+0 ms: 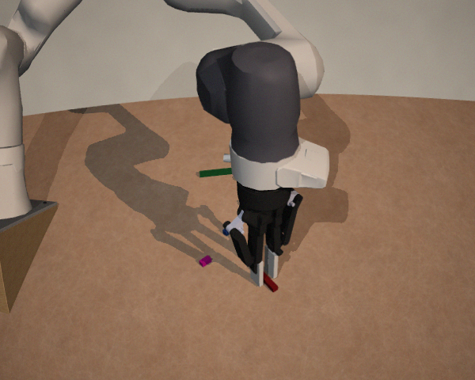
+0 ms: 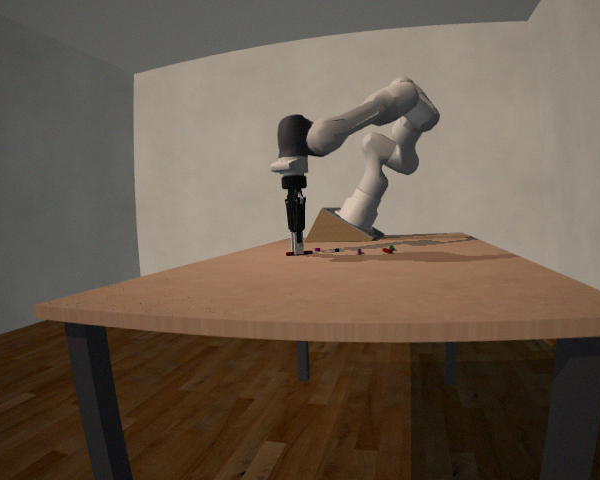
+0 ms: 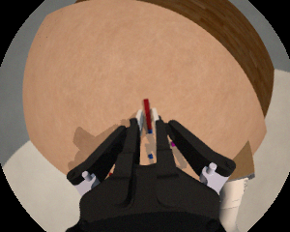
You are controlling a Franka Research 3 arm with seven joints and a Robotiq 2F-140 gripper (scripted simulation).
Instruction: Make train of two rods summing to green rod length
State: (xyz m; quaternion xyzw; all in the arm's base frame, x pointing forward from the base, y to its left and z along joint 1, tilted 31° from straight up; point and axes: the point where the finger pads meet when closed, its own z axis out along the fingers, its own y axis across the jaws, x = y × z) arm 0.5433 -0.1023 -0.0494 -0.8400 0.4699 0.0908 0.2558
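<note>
Now: hand 10 cm past the magenta rod, 4 cm to the right of it and 3 cm above it. Also, from my hand: purple rod 19 cm to the left, 3 cm below; green rod 28 cm to the left, 8 cm behind, 3 cm below.
</note>
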